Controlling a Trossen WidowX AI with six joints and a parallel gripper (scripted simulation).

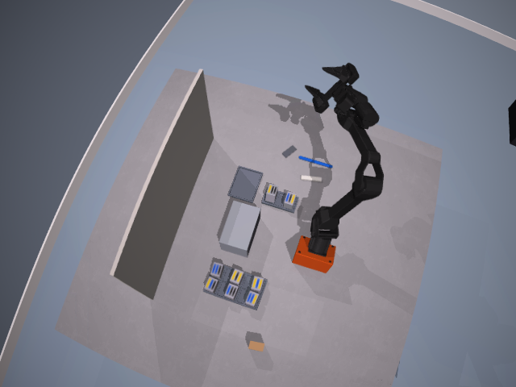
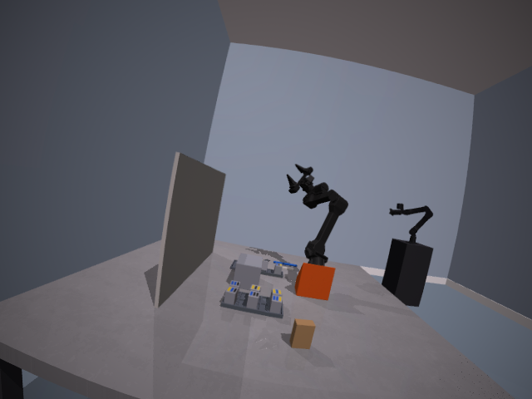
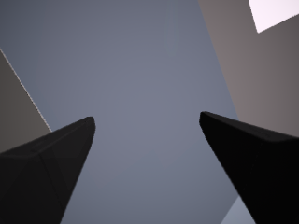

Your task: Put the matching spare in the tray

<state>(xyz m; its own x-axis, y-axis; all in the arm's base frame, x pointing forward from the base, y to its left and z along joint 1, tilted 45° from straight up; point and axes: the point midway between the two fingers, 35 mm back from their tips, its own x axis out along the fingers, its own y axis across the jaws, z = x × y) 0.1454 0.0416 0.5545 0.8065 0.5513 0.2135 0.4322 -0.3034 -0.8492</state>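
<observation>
My gripper tip is now 20 mm short of the rack, 180 mm to the right of it and 530 mm above it. Round my gripper tip: blue-grey tray (160 mm ahead, 160 mm to the left, 540 mm below); then dark plate (50 mm ahead, 30 mm to the right, 540 mm below); then white bar (70 mm behind, 60 mm to the left, 540 mm below).
</observation>
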